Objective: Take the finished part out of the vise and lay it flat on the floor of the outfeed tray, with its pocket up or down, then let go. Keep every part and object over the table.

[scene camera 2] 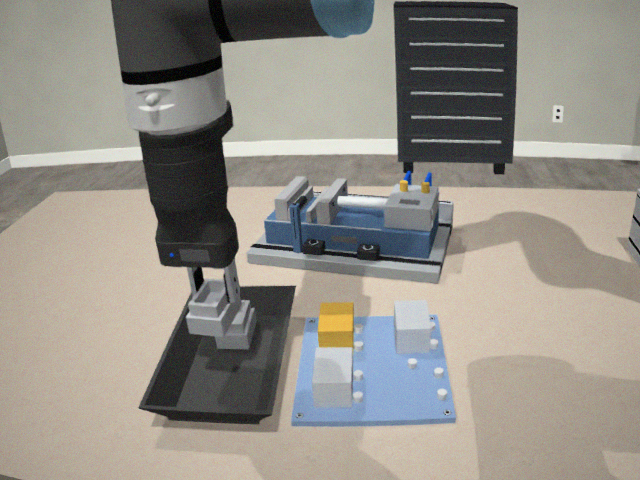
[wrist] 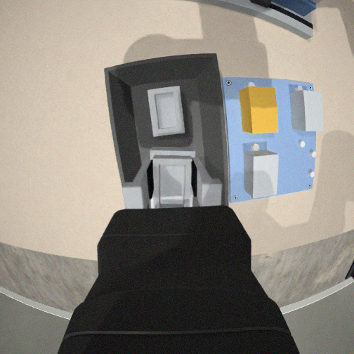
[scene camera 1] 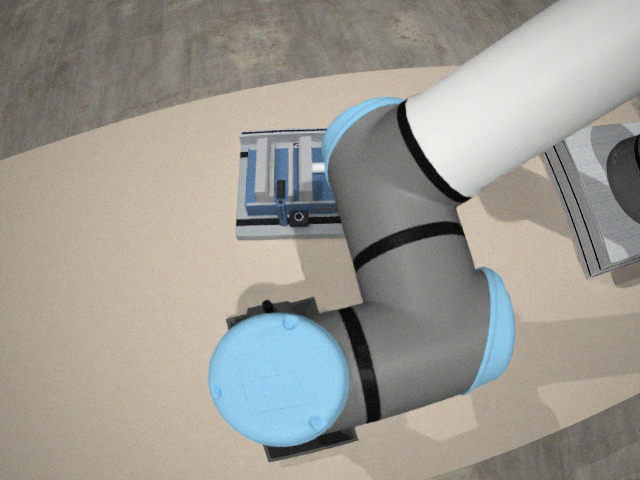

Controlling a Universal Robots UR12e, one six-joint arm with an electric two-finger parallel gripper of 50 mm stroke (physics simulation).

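Frame: origin at the arm's base, x right, y ahead, z up, level; metres.
Seen in the pictures: gripper, fingertip midpoint: (scene camera 2: pixel 216 296).
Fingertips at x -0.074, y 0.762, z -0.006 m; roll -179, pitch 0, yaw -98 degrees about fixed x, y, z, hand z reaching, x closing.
Pixels of each thing's top centre, then the offset from my fingertips to it. "*": a spot on its surface instead.
- finished part, middle of its top: (scene camera 2: pixel 210 291) dx -0.012, dy +0.002, dz +0.014 m
- dark outfeed tray, surface spot: (scene camera 2: pixel 217 413) * dx -0.114, dy -0.007, dz -0.065 m
- second grey pocketed part, middle of its top: (scene camera 2: pixel 233 311) dx +0.057, dy -0.003, dz -0.058 m
- blue vise, middle of its top: (scene camera 1: pixel 326 158) (scene camera 2: pixel 352 188) dx +0.307, dy -0.164, dz -0.006 m
- blue plate, middle of its top: (scene camera 2: pixel 372 362) dx -0.006, dy -0.167, dz -0.097 m
- yellow block, middle of its top: (scene camera 2: pixel 335 316) dx +0.042, dy -0.127, dz -0.061 m
My gripper (scene camera 2: pixel 212 298) (wrist: pixel 171 170) is shut on a light grey stepped part, the finished part (scene camera 2: pixel 206 321) (wrist: pixel 172 172), holding it about level with its pocket up. It hangs inside the outline of the dark outfeed tray (scene camera 1: pixel 281 453) (scene camera 2: pixel 217 413) (wrist: pixel 114 120), above the floor; the exact height is unclear. A second grey pocketed part (scene camera 2: pixel 235 338) (wrist: pixel 179 112) lies on the tray floor, pocket up, towards the vise end, with a gap to the held one in the wrist view. The blue vise (scene camera 1: pixel 258 207) (scene camera 2: pixel 382 240) shows no part between its jaws. In scene camera 1 the arm hides the gripper.
Right of the tray in scene camera 2, a blue plate (scene camera 2: pixel 387 408) (wrist: pixel 290 185) bears a yellow block (scene camera 2: pixel 336 330) (wrist: pixel 260 110), two pale grey blocks (scene camera 2: pixel 333 382) (scene camera 2: pixel 412 328) and white pegs. The vise stands behind tray and plate. A dark drawer cabinet (scene camera 2: pixel 454 82) stands beyond the table.
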